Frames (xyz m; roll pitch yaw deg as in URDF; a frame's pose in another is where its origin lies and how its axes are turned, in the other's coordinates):
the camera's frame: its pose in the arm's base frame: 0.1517 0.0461 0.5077 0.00 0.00 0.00
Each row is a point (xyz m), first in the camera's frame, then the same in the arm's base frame.
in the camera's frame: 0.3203 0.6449 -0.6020
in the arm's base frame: 0.4720 0.6910 -0.0943
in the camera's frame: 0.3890 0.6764 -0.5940
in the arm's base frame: 0.5407 0.7225 -0.0863
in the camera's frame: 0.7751 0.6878 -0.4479
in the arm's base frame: 0.9268 0.7339 0.0598
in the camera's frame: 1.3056 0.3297 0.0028
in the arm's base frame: 1.4573 0.3758 0.5105
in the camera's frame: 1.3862 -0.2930 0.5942
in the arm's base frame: 1.5379 -0.2469 1.1019
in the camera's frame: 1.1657 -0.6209 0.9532
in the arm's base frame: 1.3174 -0.5748 1.4609
